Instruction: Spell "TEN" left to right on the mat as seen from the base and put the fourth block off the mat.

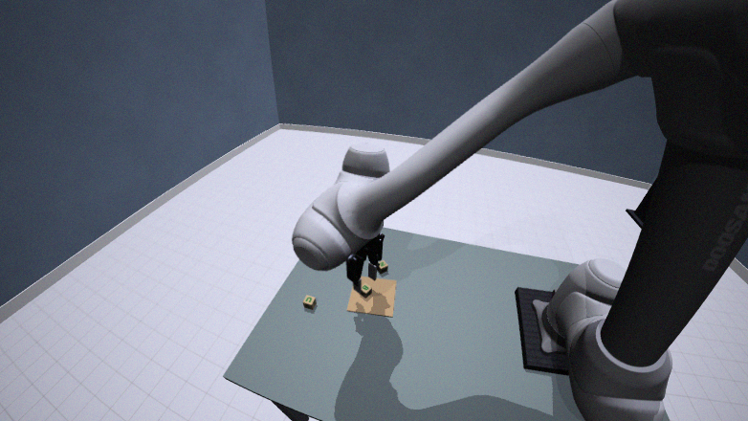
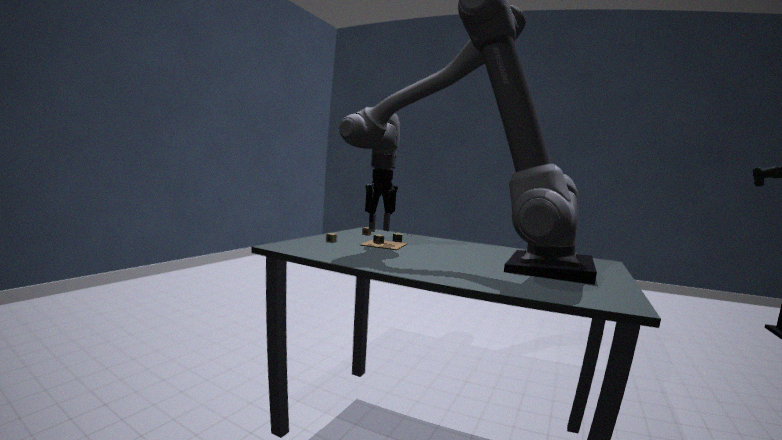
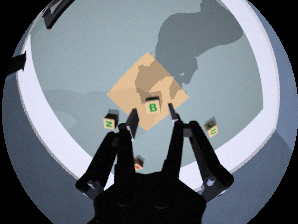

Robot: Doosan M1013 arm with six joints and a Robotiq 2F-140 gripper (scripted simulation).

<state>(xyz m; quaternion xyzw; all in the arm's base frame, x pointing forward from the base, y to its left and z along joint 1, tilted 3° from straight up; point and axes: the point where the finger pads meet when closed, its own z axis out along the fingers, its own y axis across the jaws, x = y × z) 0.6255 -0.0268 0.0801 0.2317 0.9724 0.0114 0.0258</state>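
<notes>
Right now the block is 6 cm below my hand. Round my hand: tan mat (8 cm below, 3 cm behind).
</notes>
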